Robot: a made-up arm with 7 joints.
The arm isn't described. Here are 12 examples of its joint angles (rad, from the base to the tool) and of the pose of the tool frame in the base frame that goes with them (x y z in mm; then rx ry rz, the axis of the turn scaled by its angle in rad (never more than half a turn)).
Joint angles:
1: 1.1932 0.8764 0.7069 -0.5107 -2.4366 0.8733 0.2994
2: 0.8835 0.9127 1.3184 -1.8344 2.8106 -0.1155 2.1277
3: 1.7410 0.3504 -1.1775 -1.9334 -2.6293 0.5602 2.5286
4: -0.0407 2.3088 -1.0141 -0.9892 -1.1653 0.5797 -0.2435
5: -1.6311 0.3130 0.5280 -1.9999 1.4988 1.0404 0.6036
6: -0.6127 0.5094 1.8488 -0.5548 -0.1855 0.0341 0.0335
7: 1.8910 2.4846 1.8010 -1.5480 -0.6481 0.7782 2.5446
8: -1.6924 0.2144 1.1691 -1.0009 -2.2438 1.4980 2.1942
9: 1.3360 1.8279 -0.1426 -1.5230 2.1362 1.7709 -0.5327
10: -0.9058 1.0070 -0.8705 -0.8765 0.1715 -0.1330 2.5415
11: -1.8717 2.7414 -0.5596 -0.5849 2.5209 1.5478 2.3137
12: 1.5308 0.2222 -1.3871 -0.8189 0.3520 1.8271 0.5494
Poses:
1: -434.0 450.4 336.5 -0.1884 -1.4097 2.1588
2: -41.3 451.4 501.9 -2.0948 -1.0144 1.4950
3: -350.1 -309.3 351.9 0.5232 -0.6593 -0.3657
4: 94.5 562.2 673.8 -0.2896 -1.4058 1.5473
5: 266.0 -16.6 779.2 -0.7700 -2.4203 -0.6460
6: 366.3 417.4 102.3 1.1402 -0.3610 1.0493
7: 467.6 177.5 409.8 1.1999 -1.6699 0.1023
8: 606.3 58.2 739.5 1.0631 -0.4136 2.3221
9: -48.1 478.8 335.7 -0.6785 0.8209 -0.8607
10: 556.3 222.2 268.4 0.0875 -1.0758 0.4635
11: -391.9 462.4 702.8 -1.7270 -0.9169 1.0572
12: -526.2 -327.5 379.5 -0.9516 1.9085 -1.8057
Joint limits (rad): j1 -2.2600..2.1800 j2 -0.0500..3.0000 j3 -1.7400..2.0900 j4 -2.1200..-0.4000 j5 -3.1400..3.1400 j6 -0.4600..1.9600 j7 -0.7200..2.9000
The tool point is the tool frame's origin. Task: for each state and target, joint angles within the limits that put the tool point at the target. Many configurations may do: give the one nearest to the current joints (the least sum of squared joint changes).
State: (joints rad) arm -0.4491 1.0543 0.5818 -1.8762 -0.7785 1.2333 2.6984
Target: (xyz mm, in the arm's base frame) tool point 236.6 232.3 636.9
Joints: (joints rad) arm -0.1496 1.4016 0.8024 -2.1200 -0.0223 1.0299 2.8863
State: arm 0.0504 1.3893 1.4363 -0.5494 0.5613 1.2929 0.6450
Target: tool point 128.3 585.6 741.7
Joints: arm -0.1918 1.7703 1.1439 -0.4000 0.1942 1.7220 1.6142
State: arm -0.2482 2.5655 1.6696 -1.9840 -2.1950 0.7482 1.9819
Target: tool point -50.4 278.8 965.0
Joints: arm -0.1913 2.0186 1.6165 -1.4332 -2.1785 0.7611 1.9820
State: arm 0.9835 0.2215 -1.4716 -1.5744 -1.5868 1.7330 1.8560
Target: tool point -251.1 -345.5 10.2
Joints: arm 0.6780 -0.0131 -1.2816 -1.1579 -1.6295 1.7662 1.8930
